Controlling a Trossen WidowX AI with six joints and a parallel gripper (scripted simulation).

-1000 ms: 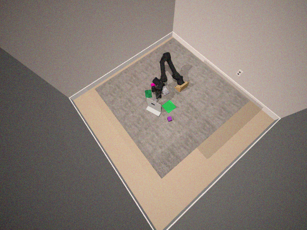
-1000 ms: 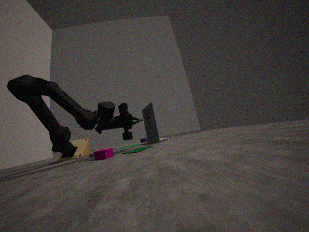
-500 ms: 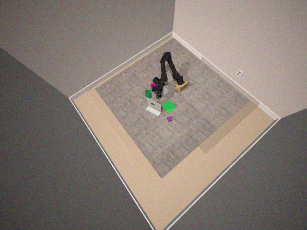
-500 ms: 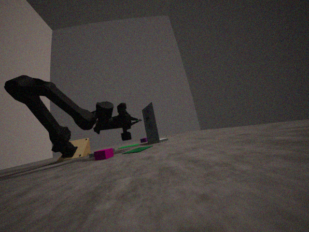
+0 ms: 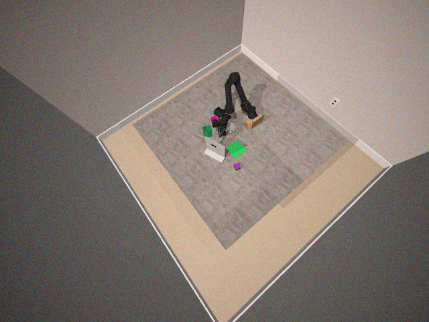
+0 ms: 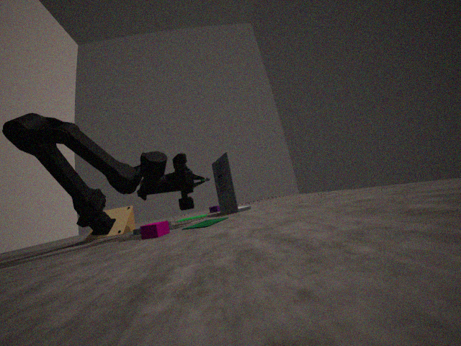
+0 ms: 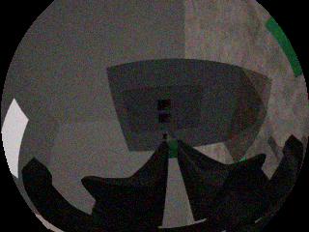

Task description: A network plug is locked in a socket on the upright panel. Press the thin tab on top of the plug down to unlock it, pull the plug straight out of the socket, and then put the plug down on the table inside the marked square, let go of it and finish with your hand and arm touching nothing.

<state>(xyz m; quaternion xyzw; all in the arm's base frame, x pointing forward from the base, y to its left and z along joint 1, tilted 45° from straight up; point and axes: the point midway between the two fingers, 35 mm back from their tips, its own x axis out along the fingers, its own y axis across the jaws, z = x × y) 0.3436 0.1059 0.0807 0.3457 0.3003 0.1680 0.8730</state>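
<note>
Now: gripper tip 90 mm past the bright green marked square, 110 mm to the right of it and 140 mm above it. Also, from my gripper tip: green network plug right at my gripper tip; then upright grey panel 70 mm ahead, 40 mm to the left, 40 mm below.
</note>
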